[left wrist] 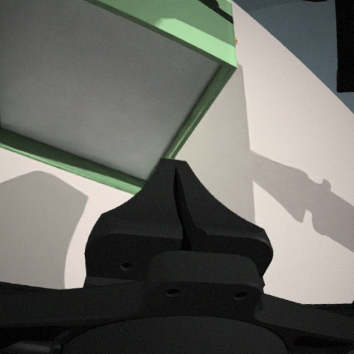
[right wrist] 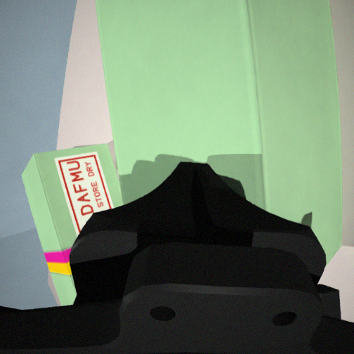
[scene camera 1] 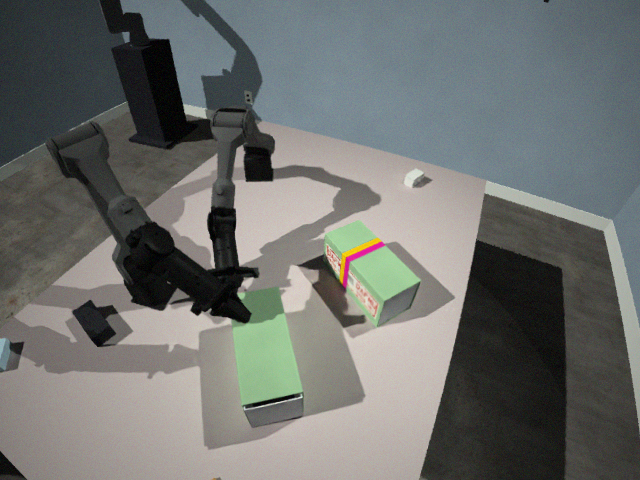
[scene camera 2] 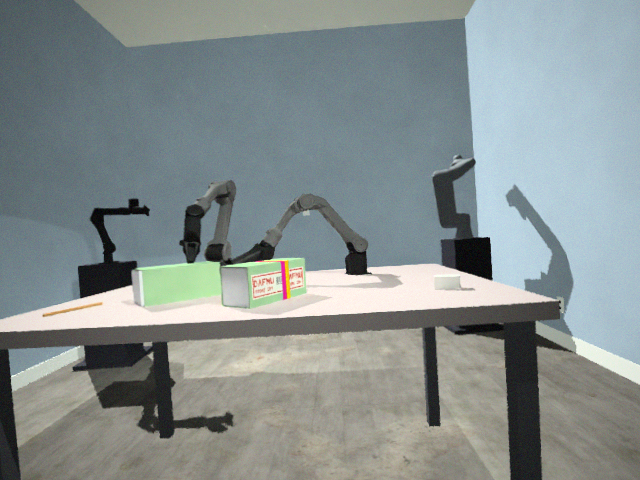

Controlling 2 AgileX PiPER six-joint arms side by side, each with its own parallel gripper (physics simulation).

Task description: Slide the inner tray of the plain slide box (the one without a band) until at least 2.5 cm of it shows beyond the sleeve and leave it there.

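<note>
The plain green slide box's sleeve [scene camera 1: 268,356] [scene camera 2: 178,284] [right wrist: 180,75] lies flat on the table. A short part of its pale inner tray [scene camera 1: 273,411] [scene camera 2: 137,287] shows beyond the end nearest scene camera 1. At the other end the grey tray panel [left wrist: 95,75] sits recessed within the sleeve rim. My left gripper [left wrist: 171,175] is shut and empty, its tips at a lower corner of that recessed end; whether they touch is unclear. My right gripper [right wrist: 192,181] [scene camera 1: 246,316] [scene camera 2: 190,259] is shut and empty at the sleeve's top; contact is unclear.
The banded green box [scene camera 1: 372,273] [scene camera 2: 268,284] [right wrist: 75,185] stands right of the plain box in scene camera 1. A white block [scene camera 1: 413,178] [scene camera 2: 447,282], a dark block [scene camera 1: 94,323] and an orange stick [scene camera 2: 72,309] also lie on the table.
</note>
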